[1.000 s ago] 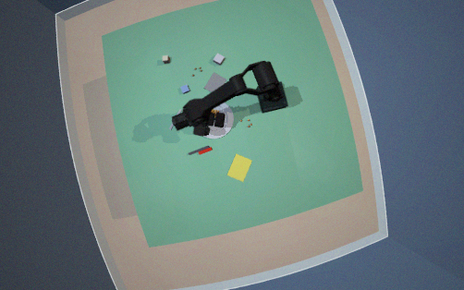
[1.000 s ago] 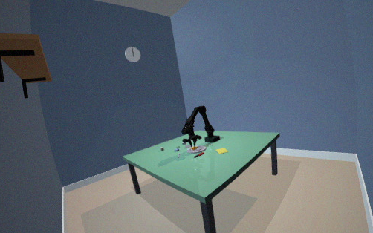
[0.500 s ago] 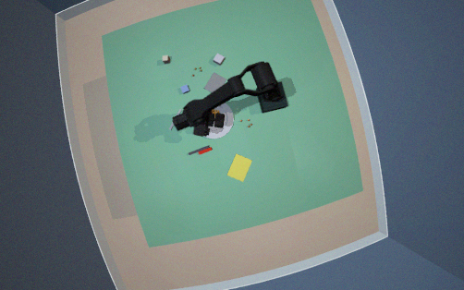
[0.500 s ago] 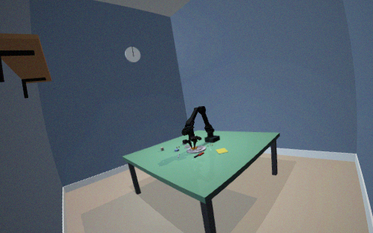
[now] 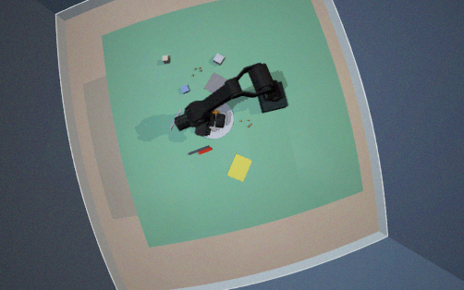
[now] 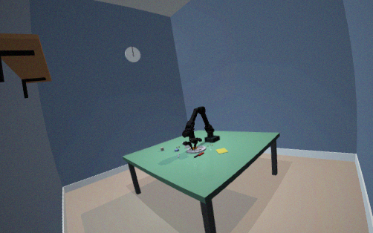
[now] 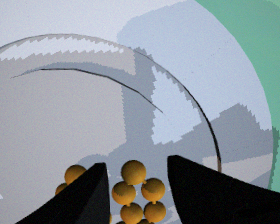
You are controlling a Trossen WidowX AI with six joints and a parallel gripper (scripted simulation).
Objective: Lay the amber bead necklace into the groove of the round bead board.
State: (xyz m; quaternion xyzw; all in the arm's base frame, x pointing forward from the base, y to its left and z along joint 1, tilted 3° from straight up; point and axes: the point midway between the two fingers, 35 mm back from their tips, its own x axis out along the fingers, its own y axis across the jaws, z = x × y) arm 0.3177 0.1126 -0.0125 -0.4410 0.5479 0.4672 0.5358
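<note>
Now: gripper tip 40 mm past the round grey bead board, 10 mm to the left of it and 10 mm above it. From my gripper tip the other things lie so: grey rod 170 mm ahead, 20 mm to the right, 10 mm below; then red-handled tool 30 mm ahead, 150 mm to the left, 10 mm below; then grey plate 50 mm behind, 200 mm to the right, 10 mm below.
</note>
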